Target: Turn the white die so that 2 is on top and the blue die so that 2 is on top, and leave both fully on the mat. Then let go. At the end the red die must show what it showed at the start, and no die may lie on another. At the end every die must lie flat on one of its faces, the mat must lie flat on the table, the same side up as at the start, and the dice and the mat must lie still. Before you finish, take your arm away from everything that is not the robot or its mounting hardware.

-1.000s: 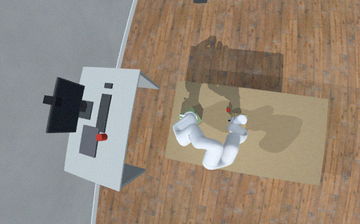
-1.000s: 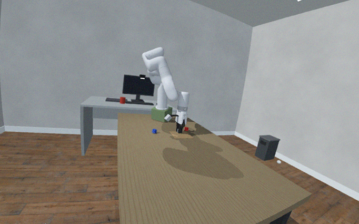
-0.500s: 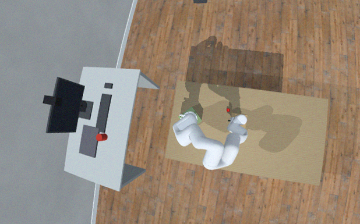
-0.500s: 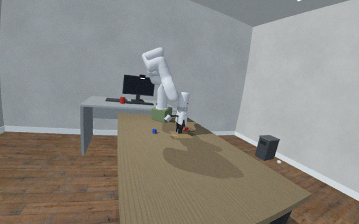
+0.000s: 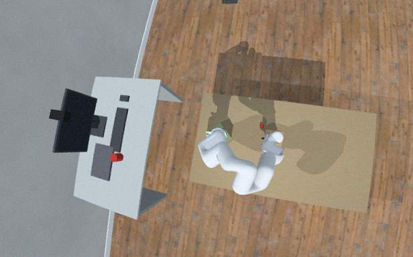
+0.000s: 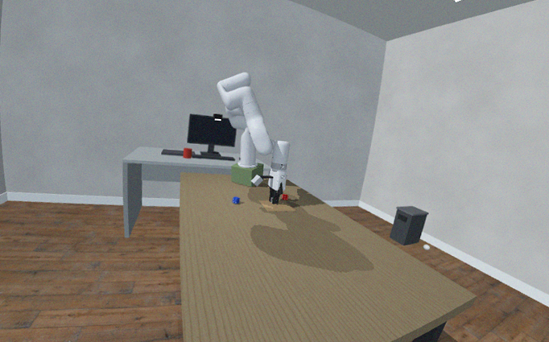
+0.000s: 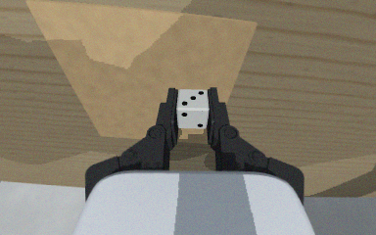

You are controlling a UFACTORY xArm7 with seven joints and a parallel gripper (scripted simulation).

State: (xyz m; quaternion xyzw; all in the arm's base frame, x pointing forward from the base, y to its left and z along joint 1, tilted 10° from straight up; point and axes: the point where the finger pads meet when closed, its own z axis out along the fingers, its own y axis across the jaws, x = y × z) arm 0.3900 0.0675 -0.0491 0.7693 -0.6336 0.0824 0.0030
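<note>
Now: the white die 10 mm below my hand. From my hand the other things lie so: red die: 90 mm to the left, 70 mm behind, 10 mm below; then tan mat: 40 mm ahead, 20 mm below, 10 mm to the left; then blue die: 190 mm to the right, 10 mm below, 10 mm ahead.
</note>
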